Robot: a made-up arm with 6 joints.
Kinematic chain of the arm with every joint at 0, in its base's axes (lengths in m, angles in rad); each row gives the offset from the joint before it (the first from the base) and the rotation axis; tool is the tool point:
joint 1: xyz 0 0 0.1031 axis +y
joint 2: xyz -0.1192 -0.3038 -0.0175 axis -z
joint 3: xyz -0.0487 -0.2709 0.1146 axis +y
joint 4: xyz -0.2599 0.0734 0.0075 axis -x
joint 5: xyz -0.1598 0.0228 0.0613 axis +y
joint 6: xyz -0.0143 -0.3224 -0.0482 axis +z
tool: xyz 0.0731 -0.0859 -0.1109
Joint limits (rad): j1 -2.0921..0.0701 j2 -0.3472..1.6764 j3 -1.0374..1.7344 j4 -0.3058..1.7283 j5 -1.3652..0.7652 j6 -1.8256..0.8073
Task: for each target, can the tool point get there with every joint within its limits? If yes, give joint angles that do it. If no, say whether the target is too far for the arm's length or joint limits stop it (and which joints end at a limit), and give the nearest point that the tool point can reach.
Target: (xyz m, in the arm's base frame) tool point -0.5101 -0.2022 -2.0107
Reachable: no: too far | nearest point -0.2367 -0.2602 -0.8776 | short by 1.167 m
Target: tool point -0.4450 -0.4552 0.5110
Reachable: yes | joints -0.1950 1.4115 0.9875 1.1738 -1.1214 0.5166
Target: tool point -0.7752 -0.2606 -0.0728
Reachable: yes | joints -0.8246 1.4723 0.9037 0.6802 -0.2542 0.2218
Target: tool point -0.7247 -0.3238 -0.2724
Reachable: yes | joints -1.3148 1.4208 0.8395 1.2529 -0.7210 -1.3415
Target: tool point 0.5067 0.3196 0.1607
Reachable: no: joint limits stop it (at a limit: joint 1, joint 3, joint 4, joint 5, joint 6) | nearest point 0.3241 0.3605 0.0495 | short by 0.218 m
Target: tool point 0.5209 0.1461 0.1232
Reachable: no: joint limits stop it (at a limit: joint 1, joint 3, joint 4, joint 5, joint 6) | nearest point 0.3678 0.3427 -0.0266 | short by 0.291 m
